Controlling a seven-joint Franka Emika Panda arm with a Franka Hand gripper.
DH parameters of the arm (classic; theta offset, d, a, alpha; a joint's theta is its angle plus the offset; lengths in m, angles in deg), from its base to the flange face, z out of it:
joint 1: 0 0.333 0 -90
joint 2: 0 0 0 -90
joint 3: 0 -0.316 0.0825 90
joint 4: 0 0 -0.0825 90
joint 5: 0 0.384 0 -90
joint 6: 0 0 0.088 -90
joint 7: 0 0.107 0 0
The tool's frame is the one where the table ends.
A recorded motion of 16 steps. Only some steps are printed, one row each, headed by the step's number.
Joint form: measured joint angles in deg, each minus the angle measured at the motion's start. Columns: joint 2, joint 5, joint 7, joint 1, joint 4, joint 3, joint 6.
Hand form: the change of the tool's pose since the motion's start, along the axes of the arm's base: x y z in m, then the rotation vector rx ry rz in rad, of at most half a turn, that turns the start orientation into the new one. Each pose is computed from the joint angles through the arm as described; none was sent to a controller.
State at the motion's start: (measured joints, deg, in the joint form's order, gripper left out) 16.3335 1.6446 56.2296 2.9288 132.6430 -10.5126 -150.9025
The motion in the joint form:
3: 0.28 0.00 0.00 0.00 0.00 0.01 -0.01
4: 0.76 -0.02 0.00 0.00 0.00 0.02 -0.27
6: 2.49 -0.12 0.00 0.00 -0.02 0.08 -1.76
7: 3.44 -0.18 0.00 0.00 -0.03 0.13 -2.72
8: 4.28 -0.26 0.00 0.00 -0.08 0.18 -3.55
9: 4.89 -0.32 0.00 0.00 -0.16 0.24 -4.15
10: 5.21 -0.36 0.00 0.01 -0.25 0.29 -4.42
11: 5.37 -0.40 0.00 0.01 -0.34 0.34 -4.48
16: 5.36 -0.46 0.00 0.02 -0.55 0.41 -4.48
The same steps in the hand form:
3: -0.0005 -0.0001 -0.0025 -0.0003 0.0047 -0.0002
4: -0.0009 -0.0002 -0.0065 0.0000 0.0086 -0.0004
6: -0.0016 -0.0005 -0.0197 0.0026 0.0127 -0.0017
7: -0.0019 -0.0007 -0.0267 0.0043 0.0125 -0.0028
8: -0.0020 -0.0010 -0.0327 0.0057 0.0119 -0.0035
9: -0.0017 -0.0014 -0.0368 0.0067 0.0108 -0.0044
10: -0.0013 -0.0016 -0.0388 0.0071 0.0101 -0.0048
11: -0.0009 -0.0019 -0.0397 0.0069 0.0102 -0.0052
16: 0.0007 -0.0022 -0.0384 0.0068 0.0063 -0.0054

